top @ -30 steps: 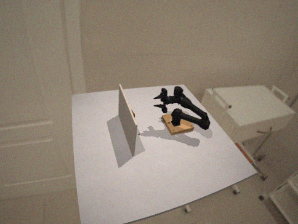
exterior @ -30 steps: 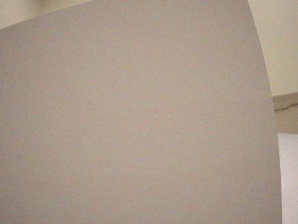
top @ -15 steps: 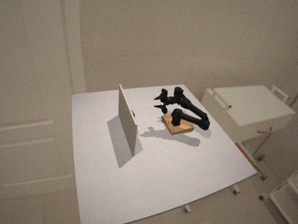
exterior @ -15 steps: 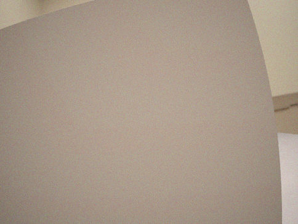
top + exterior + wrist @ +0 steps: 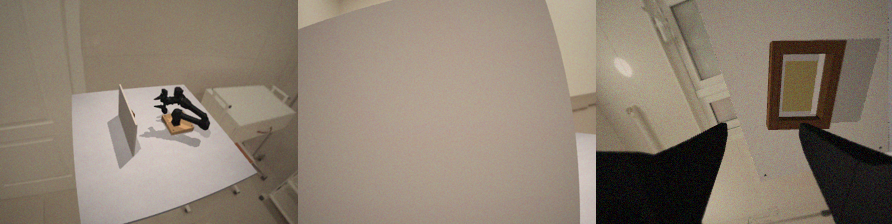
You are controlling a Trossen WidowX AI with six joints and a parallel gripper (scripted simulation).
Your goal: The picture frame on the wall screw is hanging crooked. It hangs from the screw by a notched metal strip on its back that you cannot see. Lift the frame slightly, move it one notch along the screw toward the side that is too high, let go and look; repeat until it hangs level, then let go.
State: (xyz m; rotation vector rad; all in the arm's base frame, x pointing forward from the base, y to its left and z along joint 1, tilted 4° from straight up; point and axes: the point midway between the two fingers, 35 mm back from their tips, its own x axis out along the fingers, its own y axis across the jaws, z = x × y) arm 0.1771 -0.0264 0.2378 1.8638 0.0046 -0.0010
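The picture frame is 190 mm ahead of my gripper tip, 90 mm below it and 40 mm to the left of it. Round my gripper tip: wall panel 200 mm ahead, 110 mm below, 20 mm to the left.
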